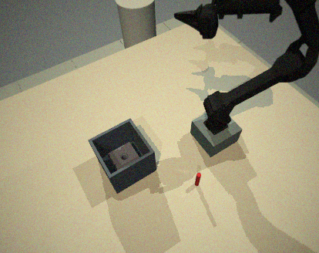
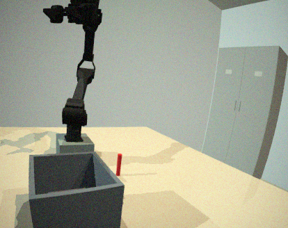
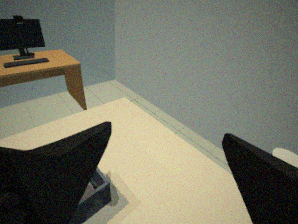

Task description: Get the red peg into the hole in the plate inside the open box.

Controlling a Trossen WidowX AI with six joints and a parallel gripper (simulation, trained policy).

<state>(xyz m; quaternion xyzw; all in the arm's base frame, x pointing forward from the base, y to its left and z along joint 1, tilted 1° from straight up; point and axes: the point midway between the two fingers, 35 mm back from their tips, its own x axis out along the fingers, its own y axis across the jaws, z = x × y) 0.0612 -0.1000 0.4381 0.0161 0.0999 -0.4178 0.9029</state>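
Now: the red peg 47 cm below my gripper tip, 25 cm to the left of it and 8 cm ahead of it. Also, from my gripper tip: light grey plate 47 cm below, 25 cm ahead, 5 cm to the left.
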